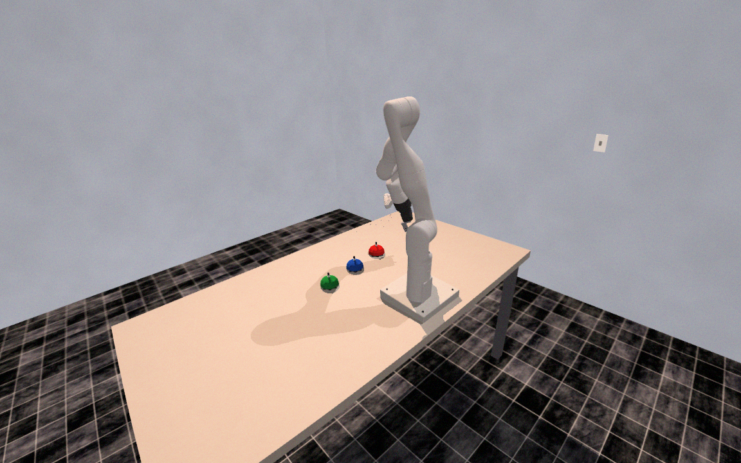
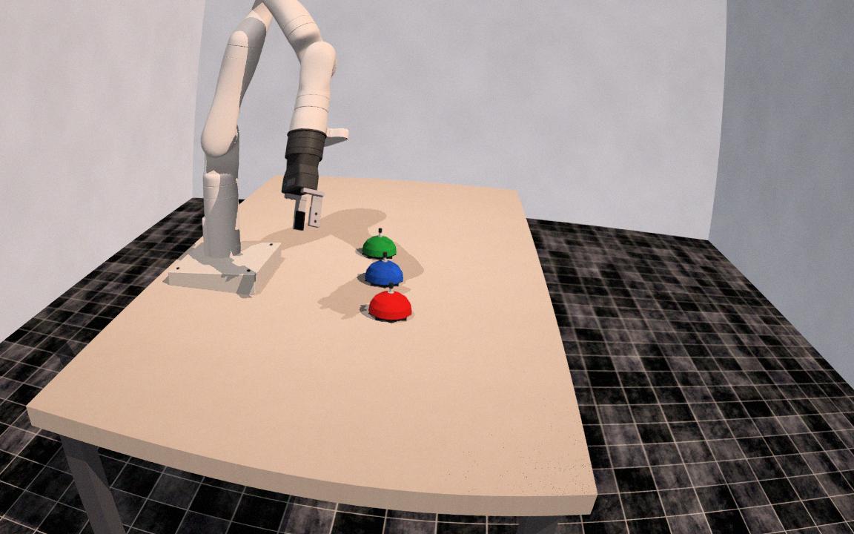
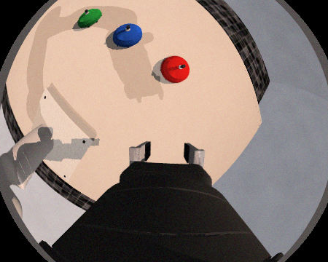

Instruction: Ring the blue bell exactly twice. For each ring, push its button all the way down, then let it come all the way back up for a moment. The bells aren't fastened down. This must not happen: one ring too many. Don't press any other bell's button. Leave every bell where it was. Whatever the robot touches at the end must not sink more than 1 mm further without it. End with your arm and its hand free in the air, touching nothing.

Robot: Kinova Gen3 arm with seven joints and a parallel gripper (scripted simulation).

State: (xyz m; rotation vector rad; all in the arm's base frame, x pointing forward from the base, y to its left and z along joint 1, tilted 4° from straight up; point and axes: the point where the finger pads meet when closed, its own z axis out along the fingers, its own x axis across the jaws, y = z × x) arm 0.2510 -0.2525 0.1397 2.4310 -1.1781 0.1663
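Right now the blue bell is 150 mm ahead of my hand, 210 mm to the left of it and 160 mm below it. Round my hand: red bell 160 mm ahead, 30 mm to the left, 160 mm below; then green bell 140 mm ahead, 390 mm to the left, 160 mm below.
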